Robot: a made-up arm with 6 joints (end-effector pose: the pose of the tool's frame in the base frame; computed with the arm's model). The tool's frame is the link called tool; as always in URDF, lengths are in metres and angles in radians.
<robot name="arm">
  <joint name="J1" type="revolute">
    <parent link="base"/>
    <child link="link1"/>
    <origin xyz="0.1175 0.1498 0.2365" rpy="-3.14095 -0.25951 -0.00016"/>
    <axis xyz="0 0 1"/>
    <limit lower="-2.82" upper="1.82"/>
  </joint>
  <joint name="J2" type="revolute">
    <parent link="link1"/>
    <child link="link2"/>
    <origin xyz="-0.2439 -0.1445 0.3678" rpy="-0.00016 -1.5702 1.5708"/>
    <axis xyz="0 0 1"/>
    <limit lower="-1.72" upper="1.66"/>
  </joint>
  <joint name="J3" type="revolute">
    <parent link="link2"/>
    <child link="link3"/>
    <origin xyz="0.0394 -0.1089 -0.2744" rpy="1.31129 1.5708 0"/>
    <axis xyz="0 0 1"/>
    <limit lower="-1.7" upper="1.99"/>
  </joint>
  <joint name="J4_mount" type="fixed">
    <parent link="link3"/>
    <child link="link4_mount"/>
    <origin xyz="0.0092 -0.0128 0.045"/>
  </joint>
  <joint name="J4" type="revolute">
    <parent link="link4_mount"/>
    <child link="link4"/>
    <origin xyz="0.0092 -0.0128 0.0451" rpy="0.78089 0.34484 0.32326"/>
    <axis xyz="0 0 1"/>
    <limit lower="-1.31" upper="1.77"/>
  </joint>
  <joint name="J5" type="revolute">
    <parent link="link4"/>
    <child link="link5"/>
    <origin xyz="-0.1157 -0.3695 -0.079" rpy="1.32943 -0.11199 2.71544"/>
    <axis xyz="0 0 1"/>
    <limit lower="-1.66" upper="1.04"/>
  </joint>
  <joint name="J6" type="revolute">
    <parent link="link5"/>
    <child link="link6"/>
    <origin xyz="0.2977 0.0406 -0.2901" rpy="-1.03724 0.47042 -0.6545"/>
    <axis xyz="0 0 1"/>
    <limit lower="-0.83" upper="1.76"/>
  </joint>
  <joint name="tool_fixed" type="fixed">
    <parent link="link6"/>
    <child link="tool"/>
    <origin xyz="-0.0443 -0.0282 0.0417" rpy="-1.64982 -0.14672 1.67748"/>
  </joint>
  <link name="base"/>
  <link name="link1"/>
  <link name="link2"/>
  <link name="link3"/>
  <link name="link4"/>
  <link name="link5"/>
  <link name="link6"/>
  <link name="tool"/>
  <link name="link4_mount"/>
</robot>
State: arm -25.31 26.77 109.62 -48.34 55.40 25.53
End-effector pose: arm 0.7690 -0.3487 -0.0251 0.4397 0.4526 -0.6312 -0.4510
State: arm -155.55 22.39 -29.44 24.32 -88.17 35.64
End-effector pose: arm 0.5621 -0.2110 0.2687 0.0733 0.2988 -0.8202 -0.4823
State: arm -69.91 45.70 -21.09 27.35 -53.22 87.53
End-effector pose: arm -0.2223 -0.0325 0.1648 0.5471 0.7253 0.4154 0.0451
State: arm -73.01 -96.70 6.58 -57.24 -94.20 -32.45
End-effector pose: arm -0.3833 0.0611 -0.1680 0.2904 -0.0707 0.0521 0.9529
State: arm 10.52 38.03 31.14 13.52 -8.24 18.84
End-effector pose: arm 0.2570 0.0375 0.3368 0.3127 0.7352 -0.6013 0.0144
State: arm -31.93 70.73 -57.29 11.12 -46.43 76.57
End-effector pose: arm -0.4255 0.2096 -0.0758 0.7199 0.5804 0.3806 0.0082
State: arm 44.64 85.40 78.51 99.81 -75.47 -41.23
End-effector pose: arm -0.2985 0.4570 0.2227 0.5714 0.1164 -0.7921 0.1804
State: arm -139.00 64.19 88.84 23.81 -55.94 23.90
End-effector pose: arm 0.3919 0.4690 0.3002 0.3347 0.7900 0.4958 0.1345
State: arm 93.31 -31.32 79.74 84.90 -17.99 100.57
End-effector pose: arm -0.0535 0.7594 -0.5511 0.6482 -0.2177 0.1030 -0.7224
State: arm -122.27 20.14 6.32 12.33 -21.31 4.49
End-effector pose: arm -0.0422 -0.0114 0.2844 0.0104 0.5176 0.5345 0.6681
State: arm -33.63 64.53 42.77 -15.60 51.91 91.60
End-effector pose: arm 0.7658 0.2065 -0.0356 0.1947 0.4289 -0.8417 -0.2640
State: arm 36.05 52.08 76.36 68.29 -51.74 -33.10
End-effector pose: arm -0.4708 0.1268 0.0963 0.3039 0.2662 -0.8881 0.2194
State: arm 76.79 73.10 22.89 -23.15 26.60 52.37
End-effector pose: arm 0.5090 -0.1799 -0.3011 0.2353 0.1381 -0.6972 -0.6629
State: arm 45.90 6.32 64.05 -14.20 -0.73 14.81
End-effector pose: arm -0.0263 -0.1370 0.3775 0.1393 0.4486 -0.8758 -0.1104
